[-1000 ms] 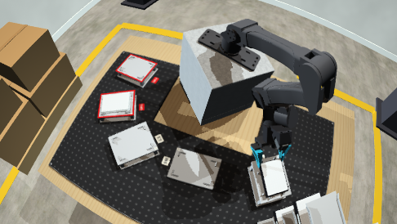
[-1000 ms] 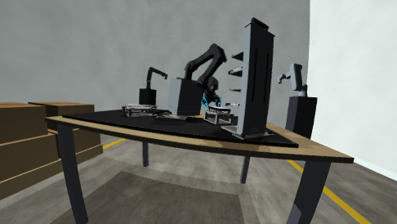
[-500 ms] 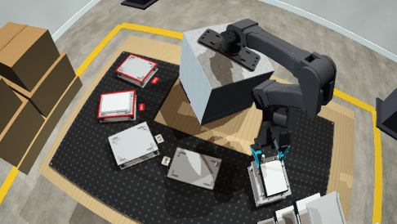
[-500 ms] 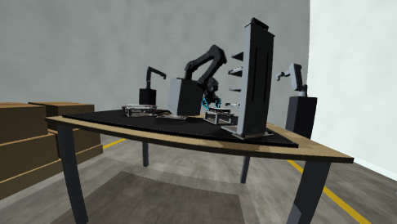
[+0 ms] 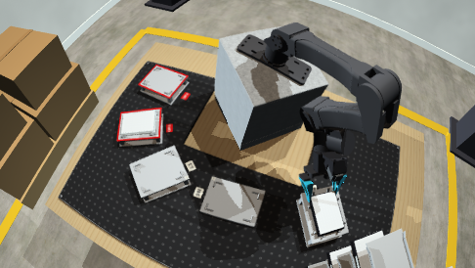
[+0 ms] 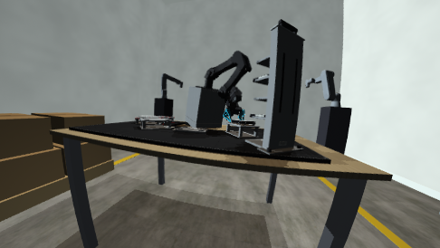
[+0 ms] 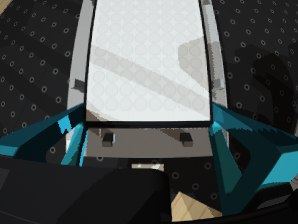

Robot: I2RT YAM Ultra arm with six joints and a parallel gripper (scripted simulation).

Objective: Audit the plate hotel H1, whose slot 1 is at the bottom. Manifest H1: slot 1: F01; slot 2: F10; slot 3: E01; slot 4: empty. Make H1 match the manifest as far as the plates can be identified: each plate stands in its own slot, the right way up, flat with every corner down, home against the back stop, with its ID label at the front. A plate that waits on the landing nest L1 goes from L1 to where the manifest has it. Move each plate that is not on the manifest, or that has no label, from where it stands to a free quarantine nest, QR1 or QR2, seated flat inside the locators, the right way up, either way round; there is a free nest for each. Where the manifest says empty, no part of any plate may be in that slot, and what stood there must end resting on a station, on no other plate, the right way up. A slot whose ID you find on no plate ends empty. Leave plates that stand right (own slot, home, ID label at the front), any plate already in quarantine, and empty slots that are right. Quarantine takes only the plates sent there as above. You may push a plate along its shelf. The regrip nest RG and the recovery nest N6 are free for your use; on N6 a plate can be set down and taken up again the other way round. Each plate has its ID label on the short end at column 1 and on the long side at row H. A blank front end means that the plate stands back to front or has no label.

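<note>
Now: hand 40 mm short of the grey regrip nest, 40 mm to the right of it and 10 mm above it. Round my hand: plate hotel H1 (240 mm ahead, 210 mm to the left, 140 mm above); then H1 tag (80 mm ahead, 200 mm to the left, 70 mm below); then RG tag (40 mm behind, 30 mm to the right, 70 mm below).
</note>
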